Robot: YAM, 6 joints.
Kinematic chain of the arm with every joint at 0, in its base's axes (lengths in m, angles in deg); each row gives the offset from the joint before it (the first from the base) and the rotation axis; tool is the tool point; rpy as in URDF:
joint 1: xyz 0 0 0.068 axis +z
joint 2: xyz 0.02 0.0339 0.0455 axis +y
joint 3: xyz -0.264 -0.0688 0 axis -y
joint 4: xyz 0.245 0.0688 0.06 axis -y
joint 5: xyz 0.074 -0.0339 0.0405 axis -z
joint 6: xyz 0.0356 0 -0.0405 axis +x
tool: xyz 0 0 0 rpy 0 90 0
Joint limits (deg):
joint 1: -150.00..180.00
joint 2: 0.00..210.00
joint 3: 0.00..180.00
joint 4: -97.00..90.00
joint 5: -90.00..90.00
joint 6: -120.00..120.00
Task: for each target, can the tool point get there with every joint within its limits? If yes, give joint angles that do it. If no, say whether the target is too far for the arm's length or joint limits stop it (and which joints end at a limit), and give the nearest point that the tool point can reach.
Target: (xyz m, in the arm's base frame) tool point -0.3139 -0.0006 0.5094
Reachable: yes | joints -3.57 19.67 127.40 -44.86 34.48 21.89
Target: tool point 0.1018 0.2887 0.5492
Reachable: yes | joints -115.72 34.08 116.73 71.75 70.55 50.99
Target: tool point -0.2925 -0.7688 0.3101
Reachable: no: too far | nearest point -0.2233 -0.5868 0.2624 | short by 0.200 m
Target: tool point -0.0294 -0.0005 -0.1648
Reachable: yes | joints 141.87 189.27 30.53 39.40 -31.47 69.81
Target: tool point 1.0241 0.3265 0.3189
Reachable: no: too far | nearest point 0.6043 0.1927 0.2331 | short by 0.449 m
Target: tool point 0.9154 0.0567 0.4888
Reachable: no: too far | nearest point 0.5962 0.0369 0.3550 | short by 0.347 m
